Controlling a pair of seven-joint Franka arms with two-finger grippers.
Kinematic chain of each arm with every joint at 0, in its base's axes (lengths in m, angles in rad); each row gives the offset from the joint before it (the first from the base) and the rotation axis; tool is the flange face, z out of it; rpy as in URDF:
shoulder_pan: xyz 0 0 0.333 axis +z
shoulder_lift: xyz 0 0 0 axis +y
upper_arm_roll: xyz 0 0 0.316 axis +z
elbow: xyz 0.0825 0 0 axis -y
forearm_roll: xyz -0.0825 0 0.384 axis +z
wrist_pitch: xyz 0 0 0 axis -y
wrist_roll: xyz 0.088 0 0 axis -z
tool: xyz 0 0 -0.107 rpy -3.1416 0 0
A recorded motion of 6 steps. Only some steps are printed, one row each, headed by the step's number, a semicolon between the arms.
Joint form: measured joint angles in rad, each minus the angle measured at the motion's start. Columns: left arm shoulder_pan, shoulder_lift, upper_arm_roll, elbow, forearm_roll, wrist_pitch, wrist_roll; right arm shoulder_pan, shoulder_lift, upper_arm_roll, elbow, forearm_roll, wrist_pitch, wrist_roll.
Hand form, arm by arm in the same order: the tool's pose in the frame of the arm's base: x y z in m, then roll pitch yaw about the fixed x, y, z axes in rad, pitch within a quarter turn. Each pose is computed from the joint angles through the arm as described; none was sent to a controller.
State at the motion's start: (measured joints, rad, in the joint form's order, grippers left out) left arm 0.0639 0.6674 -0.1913 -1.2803 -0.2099 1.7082 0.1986; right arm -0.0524 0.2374 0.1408 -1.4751 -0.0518 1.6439 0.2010
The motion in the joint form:
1: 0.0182 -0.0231 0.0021 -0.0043 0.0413 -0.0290 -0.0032; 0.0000 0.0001 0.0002 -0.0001 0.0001 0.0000 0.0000
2: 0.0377 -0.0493 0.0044 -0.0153 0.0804 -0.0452 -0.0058; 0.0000 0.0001 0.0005 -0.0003 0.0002 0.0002 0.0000
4: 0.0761 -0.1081 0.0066 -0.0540 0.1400 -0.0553 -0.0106; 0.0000 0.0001 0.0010 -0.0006 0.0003 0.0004 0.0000
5: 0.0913 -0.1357 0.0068 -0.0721 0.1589 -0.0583 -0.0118; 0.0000 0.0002 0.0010 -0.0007 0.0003 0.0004 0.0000
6: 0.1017 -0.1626 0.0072 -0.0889 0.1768 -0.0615 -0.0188; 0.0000 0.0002 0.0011 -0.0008 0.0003 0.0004 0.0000
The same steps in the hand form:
1: 0.7008 -0.0621 0.3624 2.8211 0.1851 -0.2702; 0.6251 0.0411 0.5366 3.1105 0.0615 -0.1107
2: 0.6971 -0.0442 0.3735 2.8629 0.1937 -0.2568; 0.6251 0.0413 0.5365 3.1107 0.0615 -0.1104
4: 0.6874 -0.0127 0.3945 2.9325 0.1973 -0.2234; 0.6251 0.0416 0.5364 3.1109 0.0616 -0.1099
5: 0.6824 -0.0013 0.4046 2.9565 0.1954 -0.2101; 0.6251 0.0416 0.5363 3.1108 0.0618 -0.1099
6: 0.6772 0.0067 0.4146 2.9809 0.1940 -0.1951; 0.6251 0.0416 0.5362 3.1108 0.0619 -0.1098

